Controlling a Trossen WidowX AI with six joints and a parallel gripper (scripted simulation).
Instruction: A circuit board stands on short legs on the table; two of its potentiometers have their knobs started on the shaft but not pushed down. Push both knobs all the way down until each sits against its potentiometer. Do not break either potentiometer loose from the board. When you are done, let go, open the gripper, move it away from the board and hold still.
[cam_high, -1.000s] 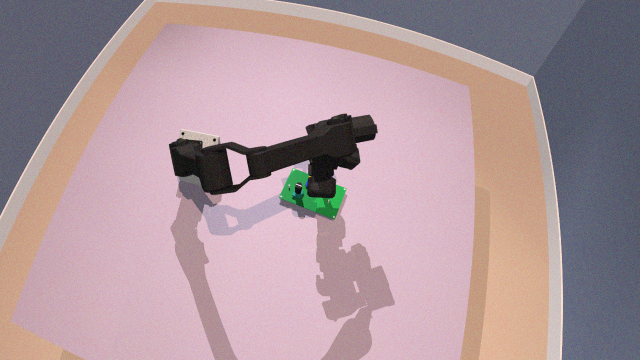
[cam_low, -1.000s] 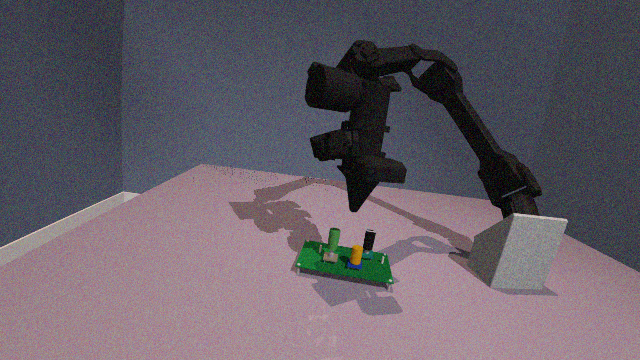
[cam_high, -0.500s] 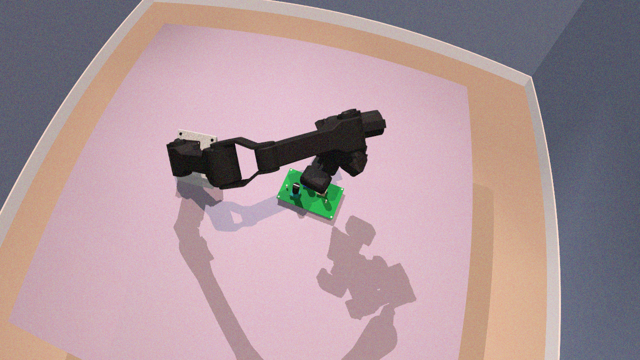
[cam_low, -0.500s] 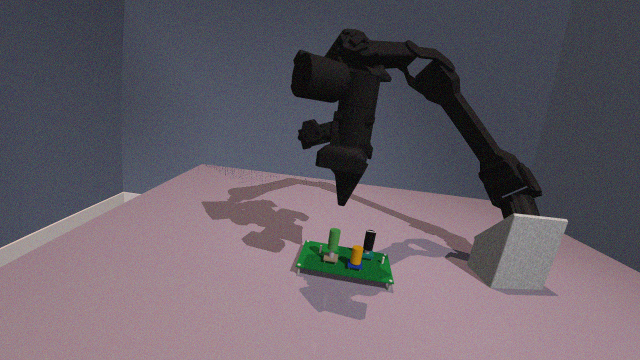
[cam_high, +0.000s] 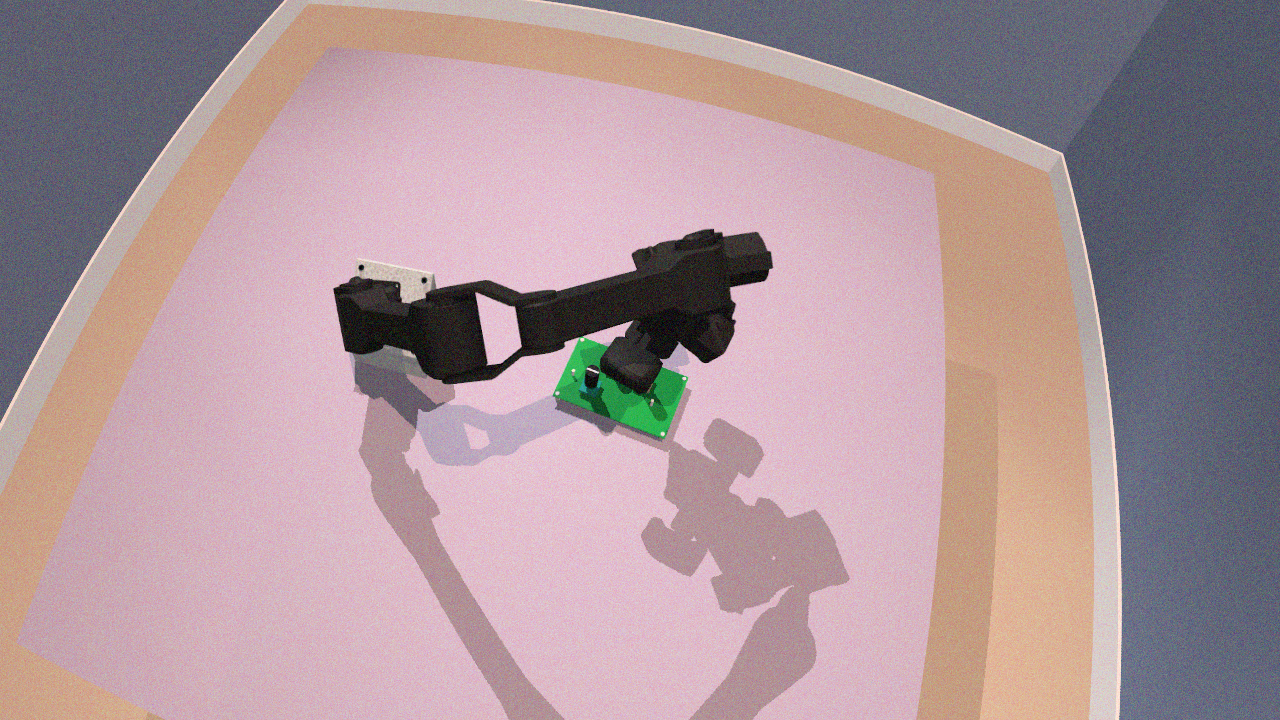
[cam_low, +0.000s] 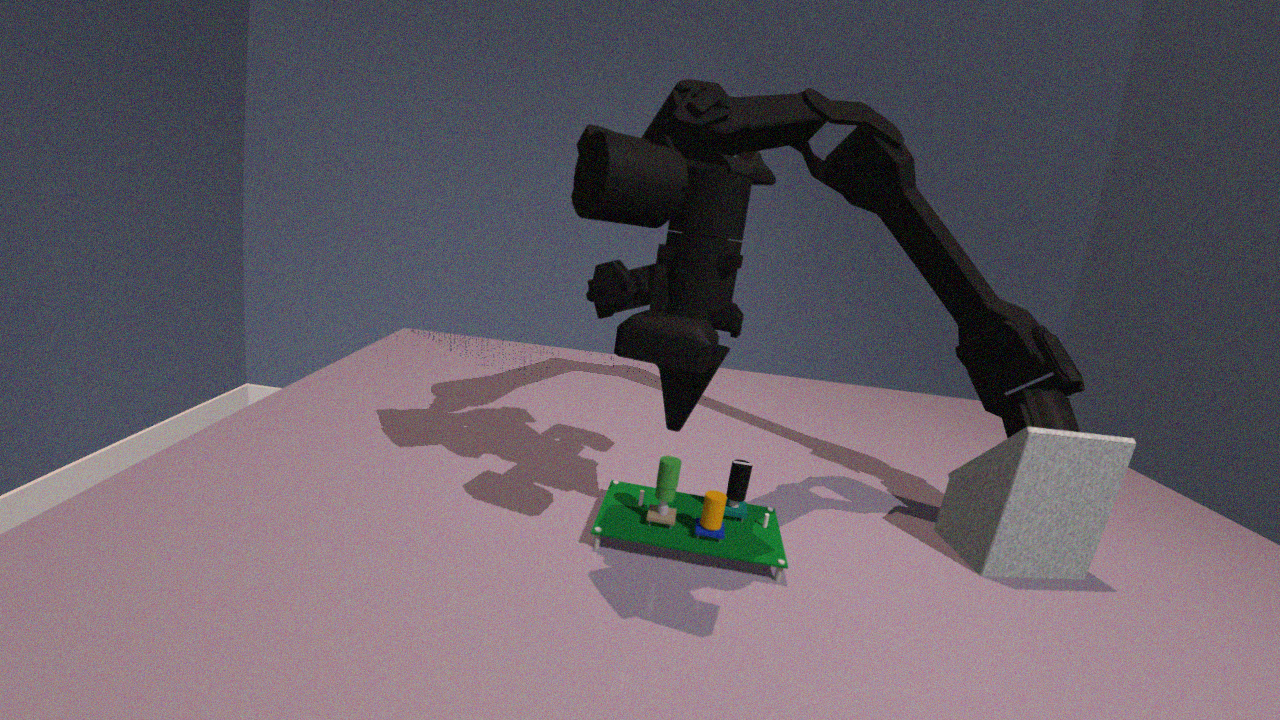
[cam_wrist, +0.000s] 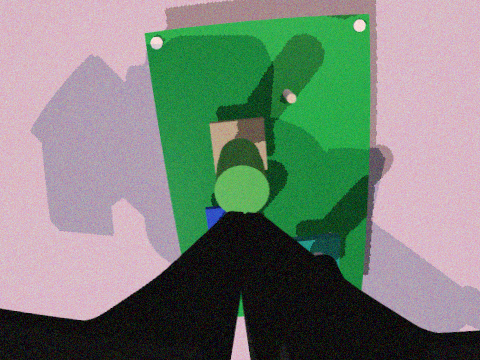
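Right now the green knob is 50 mm below my gripper tip. The rest, counted from my gripper tip: black knob 70 mm behind, 20 mm to the right, 50 mm below.
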